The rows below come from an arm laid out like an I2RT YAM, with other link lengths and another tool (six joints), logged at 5 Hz.
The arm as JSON. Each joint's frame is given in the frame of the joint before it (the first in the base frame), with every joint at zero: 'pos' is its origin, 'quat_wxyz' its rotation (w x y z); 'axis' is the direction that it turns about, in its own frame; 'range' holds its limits. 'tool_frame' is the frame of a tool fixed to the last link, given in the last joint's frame.
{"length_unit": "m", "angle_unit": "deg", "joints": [
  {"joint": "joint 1", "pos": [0.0, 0.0, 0.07], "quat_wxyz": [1.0, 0.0, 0.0, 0.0], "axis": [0.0, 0.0, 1.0], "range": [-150.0, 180.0]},
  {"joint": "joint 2", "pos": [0.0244, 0.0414, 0.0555], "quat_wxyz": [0.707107, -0.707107, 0.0, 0.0], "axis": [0.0, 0.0, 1.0], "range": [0.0, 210.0]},
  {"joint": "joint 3", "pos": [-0.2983, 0.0, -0.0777], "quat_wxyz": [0.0, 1.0, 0.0, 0.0], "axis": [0.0, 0.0, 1.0], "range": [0.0, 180.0]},
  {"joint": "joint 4", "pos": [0.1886, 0.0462, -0.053], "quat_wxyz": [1.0, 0.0, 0.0, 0.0], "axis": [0.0, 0.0, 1.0], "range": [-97.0, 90.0]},
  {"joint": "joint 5", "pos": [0.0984, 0.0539, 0.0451], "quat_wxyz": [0.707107, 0.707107, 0.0, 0.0], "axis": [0.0, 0.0, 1.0], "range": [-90.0, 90.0]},
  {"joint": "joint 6", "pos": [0.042, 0.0, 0.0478], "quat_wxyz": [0.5, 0.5, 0.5, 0.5], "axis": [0.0, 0.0, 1.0], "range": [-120.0, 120.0]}
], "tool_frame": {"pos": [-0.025, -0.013, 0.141], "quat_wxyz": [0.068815, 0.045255, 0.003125, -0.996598]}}
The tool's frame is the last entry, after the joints.
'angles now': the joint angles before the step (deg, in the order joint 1, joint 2, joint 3, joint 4, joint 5, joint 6). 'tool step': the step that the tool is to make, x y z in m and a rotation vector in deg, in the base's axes. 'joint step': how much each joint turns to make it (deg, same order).
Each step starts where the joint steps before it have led.
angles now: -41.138, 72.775, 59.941, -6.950, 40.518, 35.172
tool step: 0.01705, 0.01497, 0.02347, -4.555, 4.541, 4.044
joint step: 3.695, -1.490, 0.616, 2.731, 1.576, -8.274
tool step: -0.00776, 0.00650, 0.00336, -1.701, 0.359, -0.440
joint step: 0.529, -2.112, -2.458, 2.282, 1.321, -1.759
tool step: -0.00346, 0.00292, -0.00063, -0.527, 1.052, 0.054
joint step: 0.087, -0.971, -1.058, 0.530, 0.265, -1.407
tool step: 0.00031, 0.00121, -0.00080, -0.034, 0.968, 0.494
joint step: 0.001, -0.262, -0.088, -0.264, -0.349, -0.966
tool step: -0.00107, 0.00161, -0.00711, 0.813, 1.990, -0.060
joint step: 0.261, -0.178, -0.090, -1.744, 0.438, -0.617
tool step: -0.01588, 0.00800, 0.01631, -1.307, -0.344, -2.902
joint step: 1.321, -2.367, 2.197, -3.705, 4.306, 0.261
